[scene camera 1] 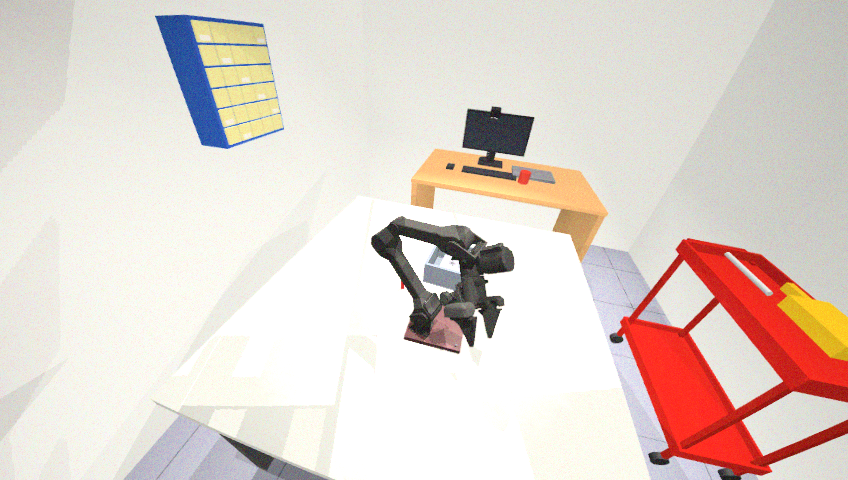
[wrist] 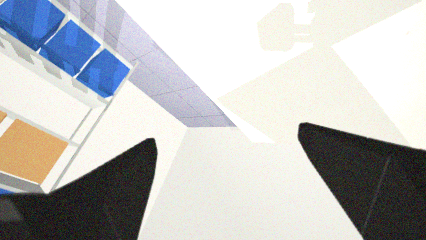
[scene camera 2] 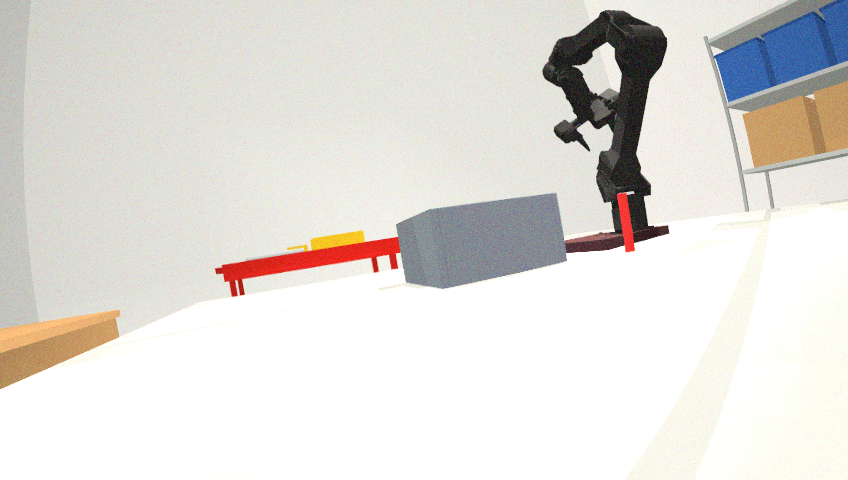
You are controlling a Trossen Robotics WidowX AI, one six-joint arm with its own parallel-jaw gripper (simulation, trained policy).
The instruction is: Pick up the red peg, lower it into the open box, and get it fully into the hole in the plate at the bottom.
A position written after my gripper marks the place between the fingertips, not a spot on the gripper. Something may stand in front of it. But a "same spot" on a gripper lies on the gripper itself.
my gripper: scene camera 1; wrist; scene camera 2 601,141
same spot on my gripper: (wrist: 370,178) = (scene camera 1: 486,319)
